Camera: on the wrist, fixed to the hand. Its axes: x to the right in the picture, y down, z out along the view.
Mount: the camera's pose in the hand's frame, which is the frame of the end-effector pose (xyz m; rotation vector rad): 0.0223 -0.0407 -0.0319 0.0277 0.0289 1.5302
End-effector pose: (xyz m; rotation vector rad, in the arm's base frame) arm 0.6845 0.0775 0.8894 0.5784 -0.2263 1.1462
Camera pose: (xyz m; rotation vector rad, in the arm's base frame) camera 0.7266 0.1007 0.8601 0.3467 -0.6849 2.6251
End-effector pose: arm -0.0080 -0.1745 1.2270 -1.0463 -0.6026 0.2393
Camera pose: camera 0.0246 -0.2078 1.2586 -1.2962 0.3550 1.5423
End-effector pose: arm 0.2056 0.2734 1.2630 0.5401 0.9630 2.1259
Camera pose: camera 0.1895 0.2940 1.2131 -1.0645 -0.3677 -2.2279
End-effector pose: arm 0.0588 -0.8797 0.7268 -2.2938 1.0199 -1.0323
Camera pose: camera 0.0626 -0.8731 0.7826 -0.8381 2.0966 -0.3430
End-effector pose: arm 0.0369 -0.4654 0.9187 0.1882 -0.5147 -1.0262
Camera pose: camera 0.0306 -0.5081 0.8826 -0.1784 -0.4735 0.4763
